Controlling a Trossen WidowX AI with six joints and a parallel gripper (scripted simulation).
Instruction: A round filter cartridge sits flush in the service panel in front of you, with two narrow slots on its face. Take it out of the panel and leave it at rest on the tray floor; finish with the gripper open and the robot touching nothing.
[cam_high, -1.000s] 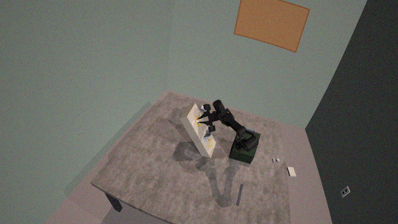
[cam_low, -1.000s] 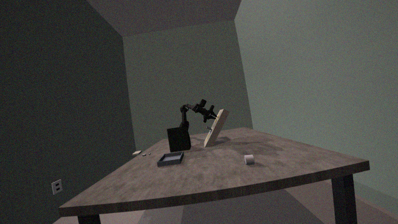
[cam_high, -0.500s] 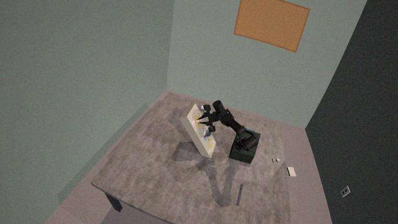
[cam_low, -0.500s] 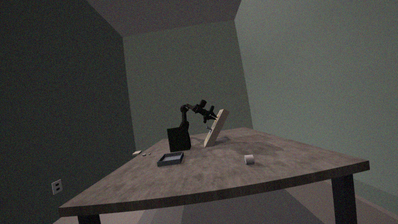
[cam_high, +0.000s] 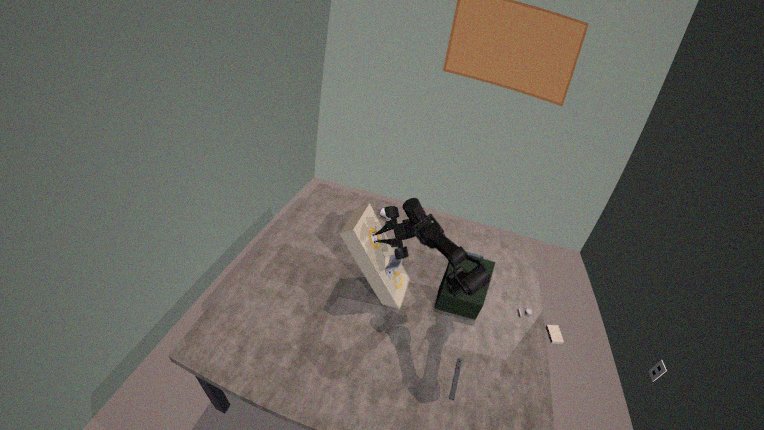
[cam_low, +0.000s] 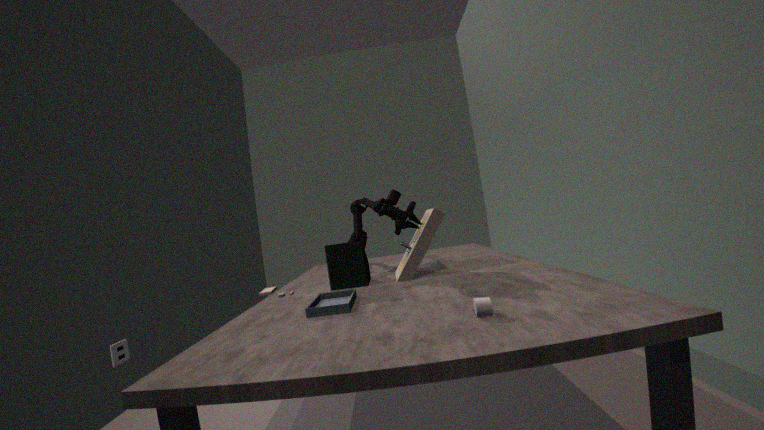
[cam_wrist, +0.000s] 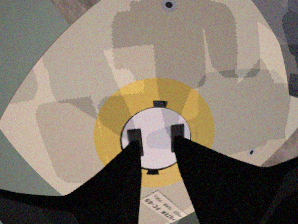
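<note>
The filter cartridge lies 20 mm ahead of my gripper tip and 10 mm below it. Round my gripper tip: tray 440 mm behind, 220 mm to the right, 220 mm below; then card 820 mm behind, 140 mm to the left, 230 mm below; then beige service panel 30 mm behind, 90 mm below.
</note>
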